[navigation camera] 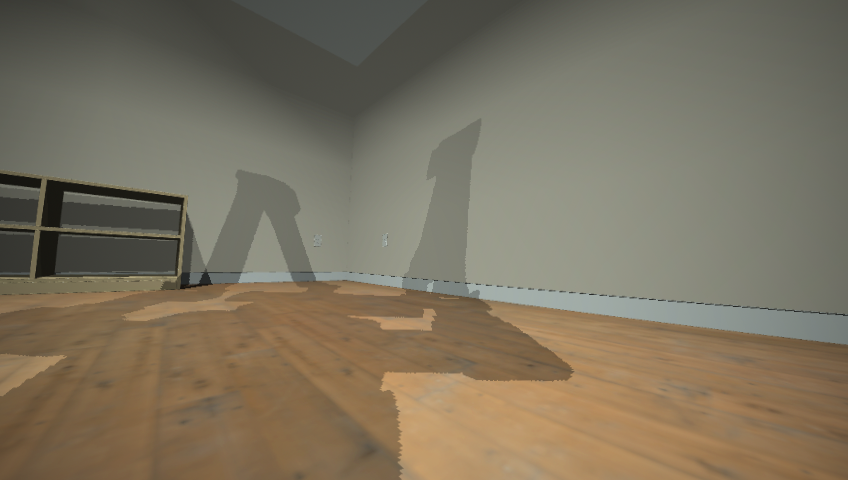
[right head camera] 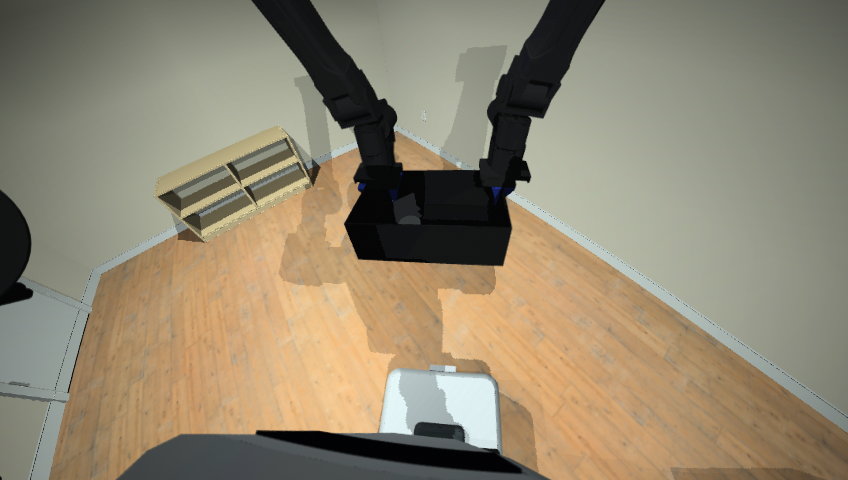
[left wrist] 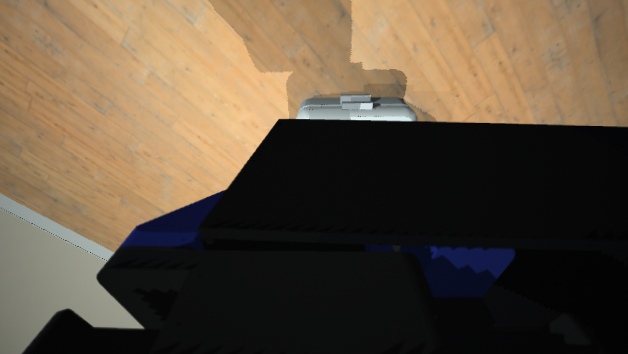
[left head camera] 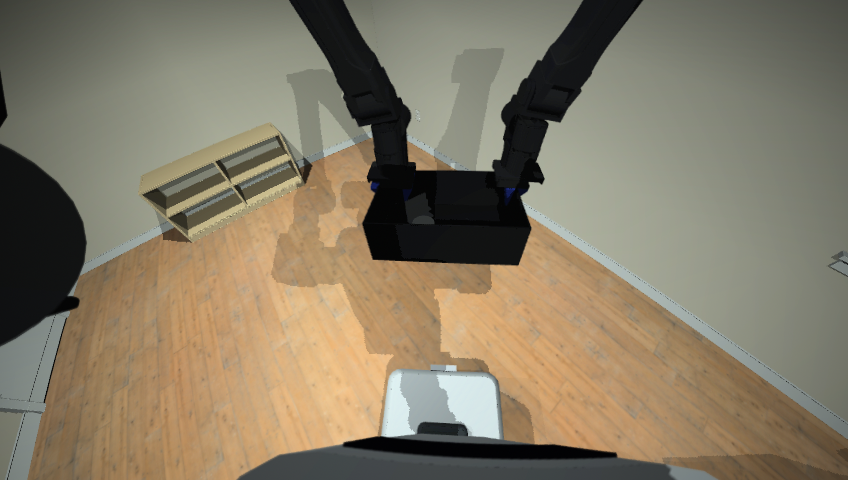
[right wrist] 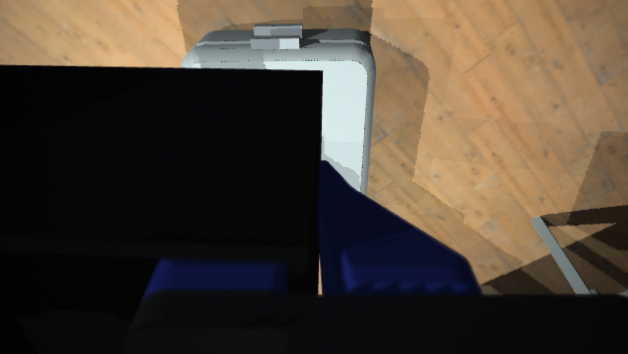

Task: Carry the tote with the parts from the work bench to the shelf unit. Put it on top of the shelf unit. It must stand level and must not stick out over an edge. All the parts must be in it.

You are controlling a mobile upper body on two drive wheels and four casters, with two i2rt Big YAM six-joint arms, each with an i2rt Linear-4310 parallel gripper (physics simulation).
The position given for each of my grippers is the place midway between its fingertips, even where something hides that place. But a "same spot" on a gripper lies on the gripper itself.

my left gripper: right head camera; left wrist 315, 177; left head camera; not seen in the navigation camera view (out of frame); not seen in the right wrist view (out of frame)
my right gripper: right head camera; left head camera; right wrist 313, 176; not seen in the navigation camera view (out of frame); not seen in the left wrist view (out of frame)
black tote: right head camera 460, 224; left wrist 546, 191; left head camera 472, 225; right wrist 116, 168; not seen in the navigation camera view (out of frame)
same spot on my left gripper: (right head camera: 393, 188) = (left head camera: 407, 188)
same spot on my right gripper: (right head camera: 509, 186) = (left head camera: 523, 187)
